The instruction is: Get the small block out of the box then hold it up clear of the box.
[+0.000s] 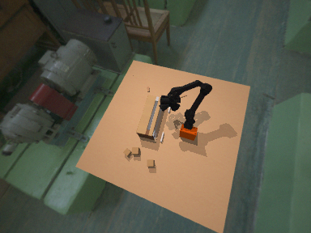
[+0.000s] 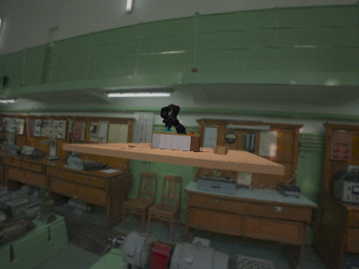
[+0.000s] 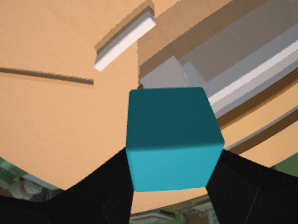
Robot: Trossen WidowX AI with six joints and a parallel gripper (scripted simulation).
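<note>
The teal block lies 10 mm behind my gripper tip and 10 mm to the left of it. From my gripper tip the other things lie so: tan box (70 mm ahead, 130 mm to the left, 110 mm below).
</note>
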